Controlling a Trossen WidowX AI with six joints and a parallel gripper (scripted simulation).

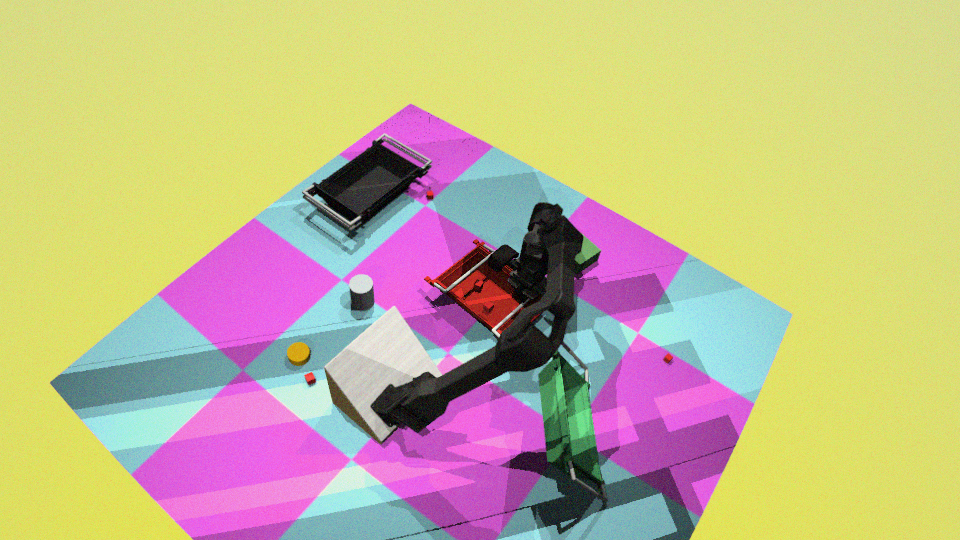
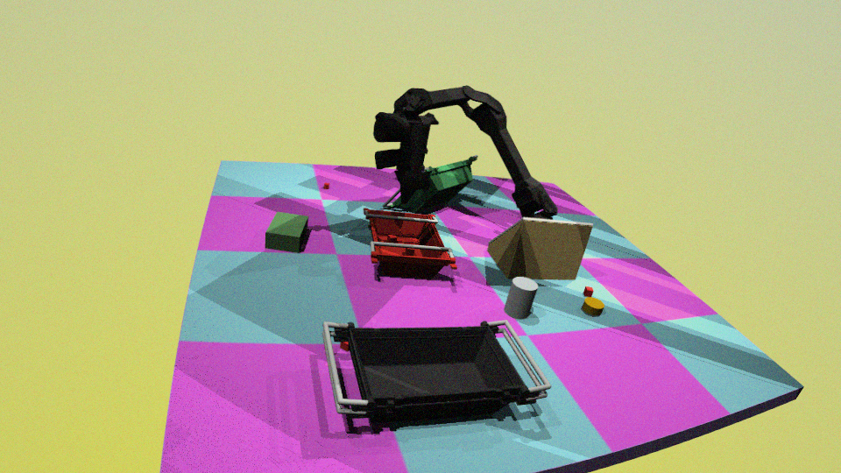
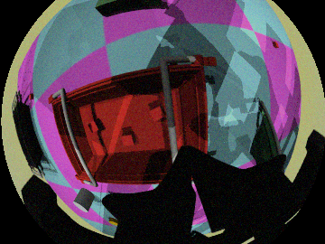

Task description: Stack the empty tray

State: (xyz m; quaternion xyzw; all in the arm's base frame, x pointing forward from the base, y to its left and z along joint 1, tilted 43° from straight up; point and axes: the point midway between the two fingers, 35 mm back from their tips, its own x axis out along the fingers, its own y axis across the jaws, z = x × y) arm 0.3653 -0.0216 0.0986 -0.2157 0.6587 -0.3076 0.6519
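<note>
The green tray is 16 cm behind my gripper tip, 25 cm to the right of it and 3 cm below it. The rest, counted from my gripper tip: green block (28 cm ahead, 1 cm to the left, 8 cm below); then grey cylinder (17 cm behind, 32 cm to the left, 6 cm below); then yellow disc (38 cm behind, 34 cm to the left, 9 cm below).
</note>
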